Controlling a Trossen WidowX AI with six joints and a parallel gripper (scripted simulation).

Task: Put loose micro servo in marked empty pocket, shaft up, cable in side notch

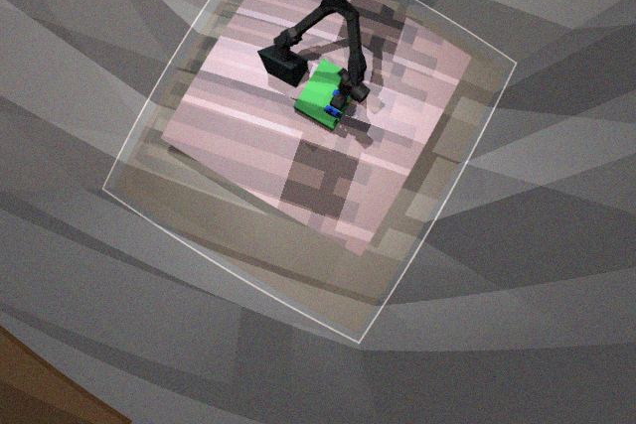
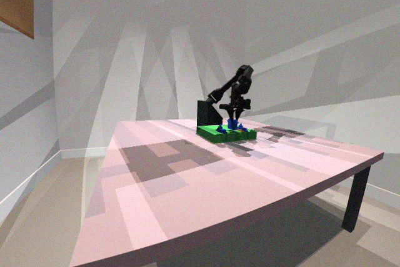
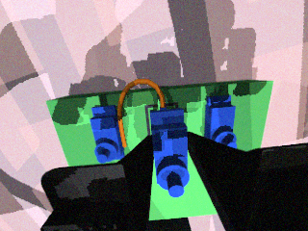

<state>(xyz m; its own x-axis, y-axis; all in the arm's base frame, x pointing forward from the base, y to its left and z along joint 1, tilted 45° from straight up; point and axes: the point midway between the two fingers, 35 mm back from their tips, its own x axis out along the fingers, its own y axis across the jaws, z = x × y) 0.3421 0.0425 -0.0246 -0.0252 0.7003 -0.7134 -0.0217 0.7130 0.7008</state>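
Now: the green deck 12 cm behind my gripper tip and 8 cm below it.
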